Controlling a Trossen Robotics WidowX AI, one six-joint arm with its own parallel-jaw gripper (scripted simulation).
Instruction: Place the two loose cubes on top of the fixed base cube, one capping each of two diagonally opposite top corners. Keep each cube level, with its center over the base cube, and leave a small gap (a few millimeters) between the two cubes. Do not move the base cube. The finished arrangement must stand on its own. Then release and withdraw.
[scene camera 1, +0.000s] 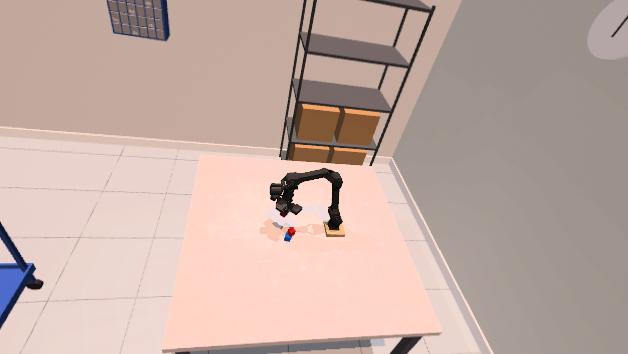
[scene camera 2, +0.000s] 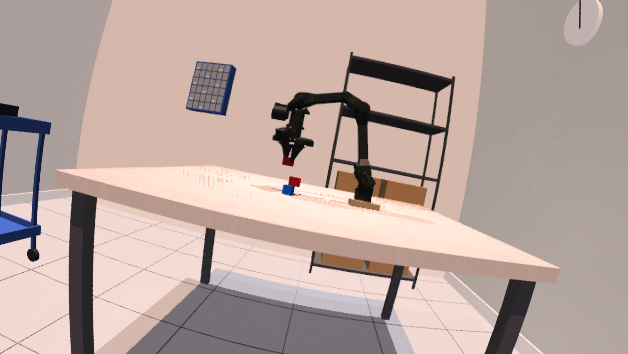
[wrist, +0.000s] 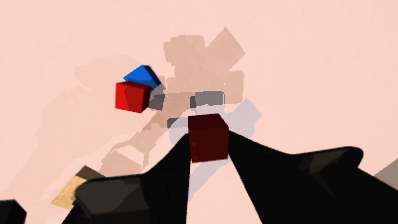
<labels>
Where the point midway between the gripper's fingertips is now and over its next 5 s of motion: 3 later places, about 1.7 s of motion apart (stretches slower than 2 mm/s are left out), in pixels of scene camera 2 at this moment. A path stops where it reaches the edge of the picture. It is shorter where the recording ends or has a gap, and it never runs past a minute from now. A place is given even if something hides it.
The gripper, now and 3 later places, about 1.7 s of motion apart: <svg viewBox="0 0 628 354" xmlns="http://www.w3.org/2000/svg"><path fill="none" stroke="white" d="M288 161L287 171L286 174L304 163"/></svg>
</labels>
